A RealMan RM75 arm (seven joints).
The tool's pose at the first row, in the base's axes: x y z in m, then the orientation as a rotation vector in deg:
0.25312, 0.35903, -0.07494, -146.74, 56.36, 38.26
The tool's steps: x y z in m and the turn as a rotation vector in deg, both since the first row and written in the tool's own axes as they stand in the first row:
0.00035, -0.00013, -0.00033, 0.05, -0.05, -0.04
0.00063, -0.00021, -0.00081, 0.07, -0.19, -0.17
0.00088, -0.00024, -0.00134, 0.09, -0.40, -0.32
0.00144, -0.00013, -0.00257, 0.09, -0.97, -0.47
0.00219, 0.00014, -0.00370, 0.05, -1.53, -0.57
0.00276, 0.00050, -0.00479, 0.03, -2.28, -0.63
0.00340, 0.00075, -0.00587, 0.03, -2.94, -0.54
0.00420, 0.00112, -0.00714, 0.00, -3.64, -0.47
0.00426, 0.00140, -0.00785, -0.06, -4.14, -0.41
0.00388, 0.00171, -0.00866, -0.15, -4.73, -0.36
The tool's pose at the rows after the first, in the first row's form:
0.25354, 0.35879, -0.07483, -146.68, 56.29, 38.28
0.25393, 0.35848, -0.07457, -146.62, 56.08, 38.40
0.25428, 0.35813, -0.07425, -146.53, 55.81, 38.60
0.25495, 0.35720, -0.07352, -146.25, 55.43, 39.25
0.25560, 0.35610, -0.07300, -145.99, 55.11, 39.93
0.25606, 0.35505, -0.07243, -145.58, 54.78, 40.83
0.25664, 0.35404, -0.07189, -145.15, 54.69, 41.64
0.25730, 0.35278, -0.07129, -144.73, 54.55, 42.52
0.25737, 0.35223, -0.07076, -144.46, 54.46, 43.17
0.25716, 0.35186, -0.06991, -144.16, 54.32, 43.94

